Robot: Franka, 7 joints.
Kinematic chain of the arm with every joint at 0, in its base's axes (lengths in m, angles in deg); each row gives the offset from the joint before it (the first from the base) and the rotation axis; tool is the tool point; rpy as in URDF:
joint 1: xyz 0 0 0.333 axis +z
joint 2: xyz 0 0 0 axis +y
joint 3: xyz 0 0 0.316 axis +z
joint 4: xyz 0.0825 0 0 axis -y
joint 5: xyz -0.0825 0 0.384 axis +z
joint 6: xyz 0 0 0 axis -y
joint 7: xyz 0.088 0 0 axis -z
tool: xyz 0 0 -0.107 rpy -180 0 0
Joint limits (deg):
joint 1: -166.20..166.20
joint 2: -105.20..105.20
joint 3: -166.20..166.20
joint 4: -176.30..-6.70
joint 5: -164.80..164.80
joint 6: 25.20..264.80
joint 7: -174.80..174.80
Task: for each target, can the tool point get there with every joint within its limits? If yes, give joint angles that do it. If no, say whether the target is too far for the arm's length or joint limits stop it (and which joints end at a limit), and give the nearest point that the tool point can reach.
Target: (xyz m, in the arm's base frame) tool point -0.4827 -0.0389 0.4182
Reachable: yes | joints -94.86 80.67 -111.41 -122.94 61.33 77.77 146.66
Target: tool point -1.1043 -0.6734 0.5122
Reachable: no: too far | nearest point -0.7255 -0.4424 0.4507 | short by 0.448 m
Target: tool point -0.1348 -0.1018 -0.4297
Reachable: no: joint limits stop it (at a limit: joint 2) | nearest point -0.1467 -0.1108 -0.3514 | short by 0.080 m
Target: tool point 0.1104 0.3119 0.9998
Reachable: yes | joints 76.84 -16.69 -16.75 -69.92 -95.13 194.13 125.81
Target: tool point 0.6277 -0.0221 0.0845
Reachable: yes | joints -25.70 59.86 17.81 -86.37 56.98 92.70 104.15
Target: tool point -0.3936 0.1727 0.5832
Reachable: yes | joints 104.18 -29.33 46.43 -115.75 -11.07 86.18 -127.92
